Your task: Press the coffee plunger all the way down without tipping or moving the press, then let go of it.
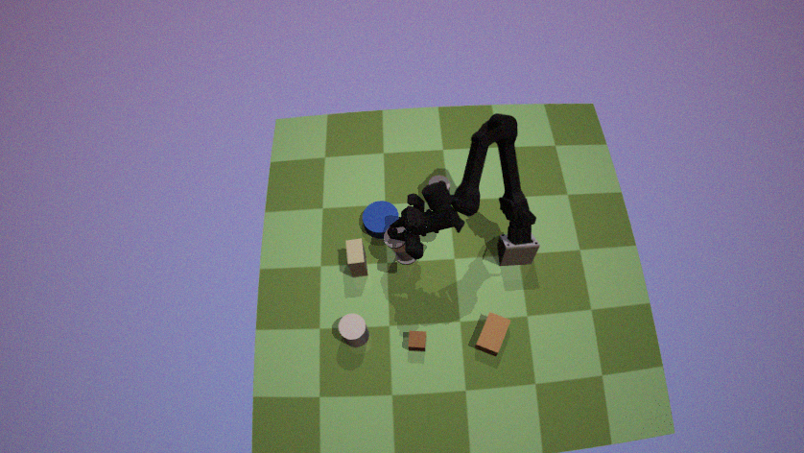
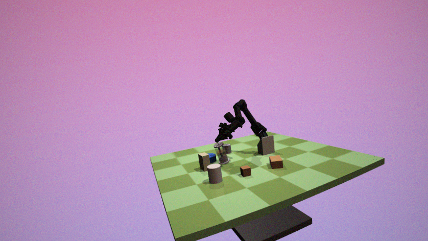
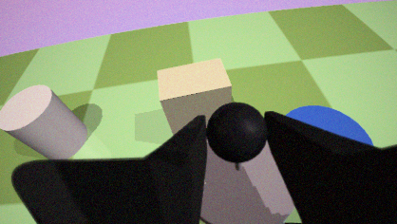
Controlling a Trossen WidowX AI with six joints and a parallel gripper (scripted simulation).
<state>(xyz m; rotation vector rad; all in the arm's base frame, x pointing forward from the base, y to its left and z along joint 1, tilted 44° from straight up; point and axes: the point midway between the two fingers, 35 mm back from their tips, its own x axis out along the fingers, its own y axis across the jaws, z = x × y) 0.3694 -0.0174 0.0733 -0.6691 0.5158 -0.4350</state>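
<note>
Right now the coffee press is 80 mm below my gripper tip, 30 mm behind it and 20 mm to the right of it. Round my gripper tip: small brown cube 300 mm to the left, 160 mm below, 20 mm behind; then blue disc 160 mm below, 130 mm to the right, 20 mm ahead.
</note>
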